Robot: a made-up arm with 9 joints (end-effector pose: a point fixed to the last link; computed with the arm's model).
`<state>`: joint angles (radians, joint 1 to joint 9).
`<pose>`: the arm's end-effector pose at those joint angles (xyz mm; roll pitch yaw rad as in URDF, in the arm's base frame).
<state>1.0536 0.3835 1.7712 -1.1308 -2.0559 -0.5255 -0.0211 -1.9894 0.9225</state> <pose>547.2 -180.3 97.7 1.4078 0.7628 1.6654</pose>
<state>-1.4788 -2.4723 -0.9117 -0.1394 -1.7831 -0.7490 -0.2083 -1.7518 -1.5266</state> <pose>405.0 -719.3 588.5 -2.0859 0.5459 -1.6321</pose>
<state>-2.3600 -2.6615 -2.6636 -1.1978 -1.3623 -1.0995 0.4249 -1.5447 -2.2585</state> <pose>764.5 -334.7 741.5 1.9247 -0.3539 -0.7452</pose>
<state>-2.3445 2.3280 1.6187 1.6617 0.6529 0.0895 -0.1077 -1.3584 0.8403</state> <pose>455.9 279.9 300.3 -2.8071 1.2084 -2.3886</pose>
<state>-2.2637 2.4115 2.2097 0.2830 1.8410 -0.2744 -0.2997 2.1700 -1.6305</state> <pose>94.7 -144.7 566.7 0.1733 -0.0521 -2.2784</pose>
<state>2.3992 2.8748 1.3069 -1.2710 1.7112 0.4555 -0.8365 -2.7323 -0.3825</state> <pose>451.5 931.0 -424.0 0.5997 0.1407 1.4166</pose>
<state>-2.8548 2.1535 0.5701 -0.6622 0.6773 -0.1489 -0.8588 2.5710 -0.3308</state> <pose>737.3 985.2 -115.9 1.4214 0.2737 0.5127</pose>
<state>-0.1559 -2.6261 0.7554 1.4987 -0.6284 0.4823 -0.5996 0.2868 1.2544</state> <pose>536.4 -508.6 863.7 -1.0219 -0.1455 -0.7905</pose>
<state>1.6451 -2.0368 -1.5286 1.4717 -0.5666 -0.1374 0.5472 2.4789 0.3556</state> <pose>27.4 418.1 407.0 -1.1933 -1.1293 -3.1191</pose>
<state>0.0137 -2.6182 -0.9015 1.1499 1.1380 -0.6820 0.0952 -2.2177 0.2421</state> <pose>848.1 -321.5 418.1 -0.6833 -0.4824 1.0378</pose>
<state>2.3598 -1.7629 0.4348 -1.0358 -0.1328 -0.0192 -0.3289 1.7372 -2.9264</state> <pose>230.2 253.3 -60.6 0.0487 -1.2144 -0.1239</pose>
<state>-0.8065 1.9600 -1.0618 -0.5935 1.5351 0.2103 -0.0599 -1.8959 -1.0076</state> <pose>-137.0 -194.0 393.2 -2.2893 0.7510 -3.0106</pose>
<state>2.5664 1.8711 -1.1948 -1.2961 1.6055 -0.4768 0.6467 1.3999 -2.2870</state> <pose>-39.4 104.0 -45.5 -3.0791 -0.5901 -1.9865</pose>
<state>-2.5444 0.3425 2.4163 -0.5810 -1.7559 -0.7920 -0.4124 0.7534 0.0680</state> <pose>-109.6 778.6 -756.0 -3.1199 1.2176 1.0145</pose>
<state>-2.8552 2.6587 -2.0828 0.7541 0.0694 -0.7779 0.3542 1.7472 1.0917</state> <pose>743.2 767.4 904.0 -0.9504 -0.4573 1.7464</pose>
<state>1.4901 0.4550 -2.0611 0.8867 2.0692 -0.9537 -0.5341 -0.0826 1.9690</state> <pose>837.0 -192.8 305.2 0.6495 -0.4391 1.8646</pose>
